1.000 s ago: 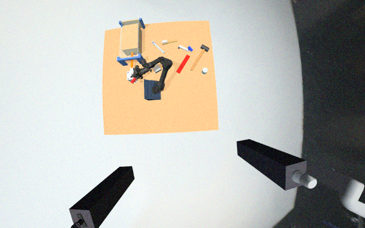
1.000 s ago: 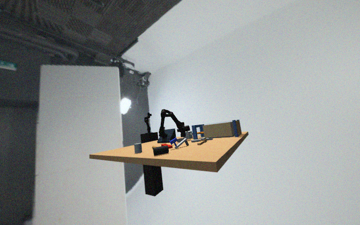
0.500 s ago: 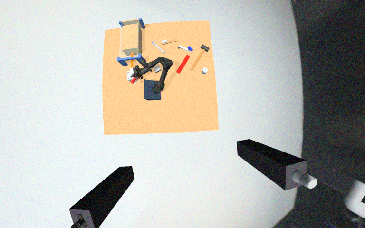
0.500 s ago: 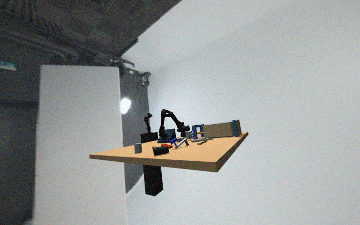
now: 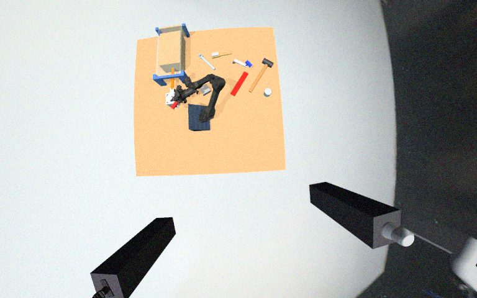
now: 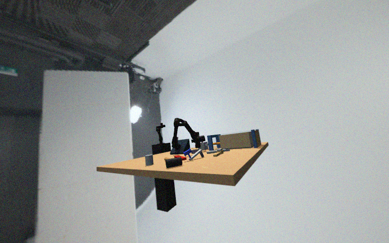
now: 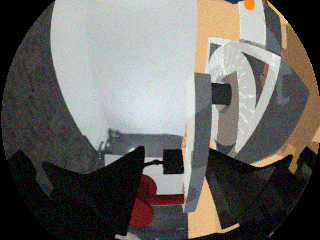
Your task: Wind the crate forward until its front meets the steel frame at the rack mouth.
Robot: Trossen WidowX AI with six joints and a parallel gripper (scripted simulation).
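Now: the winch handle 10 mm behind my gripper tip, 20 mm to the right of it and 10 mm below it. Round my gripper tip: winch: 30 mm ahead, 10 mm to the left, 100 mm below; then red knob: 40 mm behind, 30 mm to the right, 20 mm above; then blue steel frame: 210 mm ahead, 10 mm to the left, 20 mm below.
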